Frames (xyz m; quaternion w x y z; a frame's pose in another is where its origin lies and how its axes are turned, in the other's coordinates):
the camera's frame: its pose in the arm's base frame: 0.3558 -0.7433 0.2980 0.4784 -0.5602 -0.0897 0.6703
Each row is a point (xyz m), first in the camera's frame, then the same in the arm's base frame.
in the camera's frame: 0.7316 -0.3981 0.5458
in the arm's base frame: 0.1768 0.2358 0.2671
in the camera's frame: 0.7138 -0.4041 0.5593
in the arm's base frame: 0.1672 0.2314 0.2877
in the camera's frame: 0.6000 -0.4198 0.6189
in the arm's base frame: 0.1161 0.1800 0.3949
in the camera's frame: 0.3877 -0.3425 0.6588
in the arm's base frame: 0.0228 -0.0016 0.4996
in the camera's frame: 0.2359 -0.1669 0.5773
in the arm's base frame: -0.0169 -0.2405 0.4563
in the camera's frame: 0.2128 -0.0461 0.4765
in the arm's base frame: 0.0002 -0.3631 0.3565
